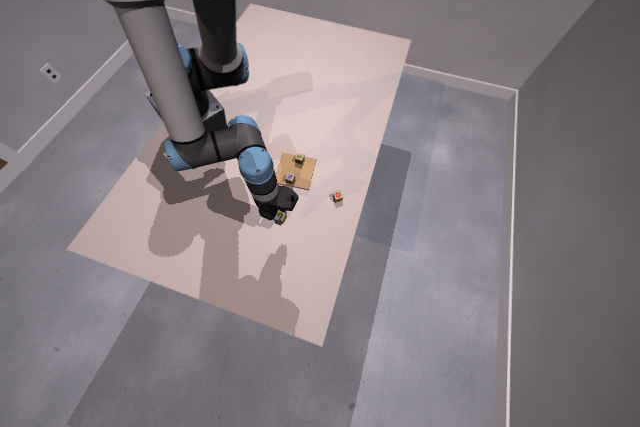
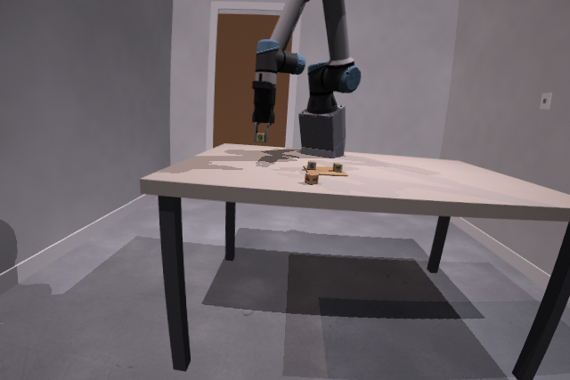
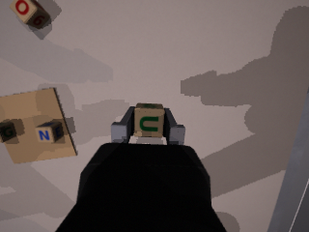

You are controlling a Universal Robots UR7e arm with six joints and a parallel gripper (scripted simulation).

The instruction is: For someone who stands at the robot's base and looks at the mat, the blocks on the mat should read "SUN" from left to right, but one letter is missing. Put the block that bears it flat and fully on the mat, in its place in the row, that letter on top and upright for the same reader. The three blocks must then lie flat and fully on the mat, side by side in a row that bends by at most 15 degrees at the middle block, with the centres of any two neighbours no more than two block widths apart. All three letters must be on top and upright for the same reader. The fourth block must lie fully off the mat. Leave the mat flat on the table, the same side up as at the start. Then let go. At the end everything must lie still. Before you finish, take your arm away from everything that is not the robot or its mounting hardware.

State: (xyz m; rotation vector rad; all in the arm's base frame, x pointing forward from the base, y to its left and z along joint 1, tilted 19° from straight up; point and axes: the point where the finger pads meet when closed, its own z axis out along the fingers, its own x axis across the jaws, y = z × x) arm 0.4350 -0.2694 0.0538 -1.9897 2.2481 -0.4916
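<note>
The tan mat lies 240 mm to the left of my hand, 110 mm below it and 30 mm behind it. Round my hand: N block: 190 mm to the left, 100 mm below, 30 mm behind.
</note>
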